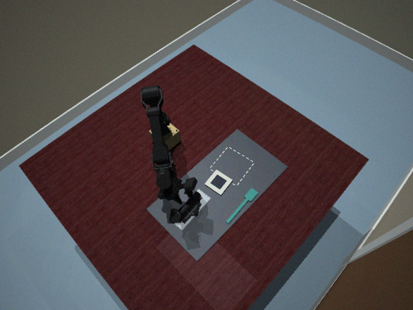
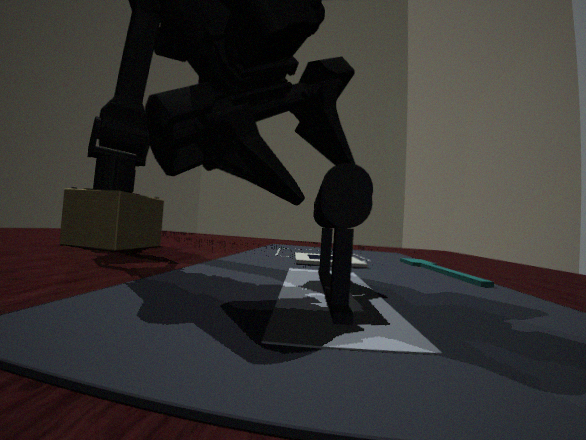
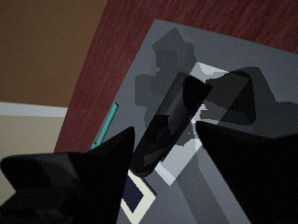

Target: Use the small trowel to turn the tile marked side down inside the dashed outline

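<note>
Now: gripper tip 30 mm to the right of the trowel and 50 mm above it. The rest, counted from my gripper tip: grey mat (10 mm behind, 180 mm to the left, 100 mm below); then tile (30 mm behind, 190 mm to the left, 80 mm below); then teal flat tool (120 mm ahead, 230 mm to the left, 80 mm below).
</note>
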